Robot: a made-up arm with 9 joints. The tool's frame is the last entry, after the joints.
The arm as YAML. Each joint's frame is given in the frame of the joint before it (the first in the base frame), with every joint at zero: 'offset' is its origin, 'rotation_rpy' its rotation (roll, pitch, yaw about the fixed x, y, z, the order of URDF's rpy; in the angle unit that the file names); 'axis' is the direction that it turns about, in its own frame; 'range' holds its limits. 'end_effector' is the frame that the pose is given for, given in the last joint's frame.
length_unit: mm
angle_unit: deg
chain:
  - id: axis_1
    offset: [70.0, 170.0, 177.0]
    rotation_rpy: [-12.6, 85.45, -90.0]
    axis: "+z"
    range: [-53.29, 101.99]
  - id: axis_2
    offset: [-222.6, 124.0, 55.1]
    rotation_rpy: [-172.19, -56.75, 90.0]
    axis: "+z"
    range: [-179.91, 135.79]
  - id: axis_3
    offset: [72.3, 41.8, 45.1]
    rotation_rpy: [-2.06, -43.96, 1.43]
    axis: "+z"
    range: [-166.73, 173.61]
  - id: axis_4
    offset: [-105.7, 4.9, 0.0]
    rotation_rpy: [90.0, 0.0, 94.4]
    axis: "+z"
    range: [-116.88, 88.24]
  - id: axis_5
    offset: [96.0, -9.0, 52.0]
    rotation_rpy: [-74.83, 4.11, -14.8]
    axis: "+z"
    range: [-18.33, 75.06]
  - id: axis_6
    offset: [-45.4, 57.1, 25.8]
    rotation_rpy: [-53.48, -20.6, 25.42]
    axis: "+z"
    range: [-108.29, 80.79]
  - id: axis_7
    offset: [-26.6, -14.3, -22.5]
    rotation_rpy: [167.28, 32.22, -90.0]
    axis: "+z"
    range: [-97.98, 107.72]
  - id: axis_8
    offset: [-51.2, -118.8, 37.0]
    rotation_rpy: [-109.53, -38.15, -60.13]
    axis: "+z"
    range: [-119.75, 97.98]
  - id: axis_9
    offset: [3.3, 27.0, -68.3]
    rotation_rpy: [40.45, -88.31, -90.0]
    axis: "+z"
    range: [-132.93, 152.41]
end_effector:
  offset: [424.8, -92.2, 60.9]
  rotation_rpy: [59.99, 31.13, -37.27]
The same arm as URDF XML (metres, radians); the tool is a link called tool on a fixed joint. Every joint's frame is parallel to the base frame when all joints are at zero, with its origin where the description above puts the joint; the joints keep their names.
<robot name="arm">
<link name="base"/>
<link name="link1"/>
<link name="link2"/>
<link name="link3"/>
<link name="link4"/>
<link name="link5"/>
<link name="link6"/>
<link name="link7"/>
<link name="link8"/>
<link name="link9"/>
<link name="tool"/>
<joint name="axis_1" type="revolute"><parent link="base"/><child link="link1"/><origin xyz="0.07 0.17 0.177"/><axis xyz="0.218111 -0.97285 0.077404"/><limit lower="-0.9301" upper="1.7801"/></joint>
<joint name="axis_2" type="revolute"><parent link="link1"/><child link="link2"/><origin xyz="0.133 -0.009 0.224"/><axis xyz="0.690089 0.719389 0.079099"/><limit lower="-3.14" upper="2.37"/></joint>
<joint name="axis_3" type="revolute"><parent link="link2"/><child link="link3"/><origin xyz="0.087 -0.017 -0.034"/><axis xyz="-0.0001 1 0"/><limit lower="-2.91" upper="3.0301"/></joint>
<joint name="axis_4" type="revolute"><parent link="link3"/><child link="link4"/><origin xyz="-0.105 0 -0.013"/><axis xyz="1 0.0001 0"/><limit lower="-2.0399" upper="1.5401"/></joint>
<joint name="axis_5" type="revolute"><parent link="link4"/><child link="link5"/><origin xyz="0.052 -0.009 -0.096"/><axis xyz="0.260985 0.928347 -0.264685"/><limit lower="-0.3199" upper="1.31"/></joint>
<joint name="axis_6" type="revolute"><parent link="link5"/><child link="link6"/><origin xyz="-0.045 0.051 0.037"/><axis xyz="-0.428611 0.825322 0.36761"/><limit lower="-1.89" upper="1.4101"/></joint>
<joint name="axis_7" type="revolute"><parent link="link6"/><child link="link7"/><origin xyz="0.031 -0.017 0.013"/><axis xyz="0 -1 0.0003"/><limit lower="-1.7101" upper="1.8801"/></joint>
<joint name="axis_8" type="revolute"><parent link="link7"/><child link="link8"/><origin xyz="-0.091 -0.037 -0.092"/><axis xyz="0.962623 0.262906 -0.065102"/><limit lower="-2.09" upper="1.7101"/></joint>
<joint name="axis_9" type="revolute"><parent link="link8"/><child link="link9"/><origin xyz="-0.072 0 -0.015"/><axis xyz="-0.239903 0.970413 0.0273"/><limit lower="-2.3201" upper="2.6601"/></joint>
<joint name="tool_joint" type="fixed"><parent link="link9"/><child link="tool"/><origin xyz="0.402 0.16 0.0739" rpy="-0.1562 -0.4912 -0.4026"/></joint>
</robot>

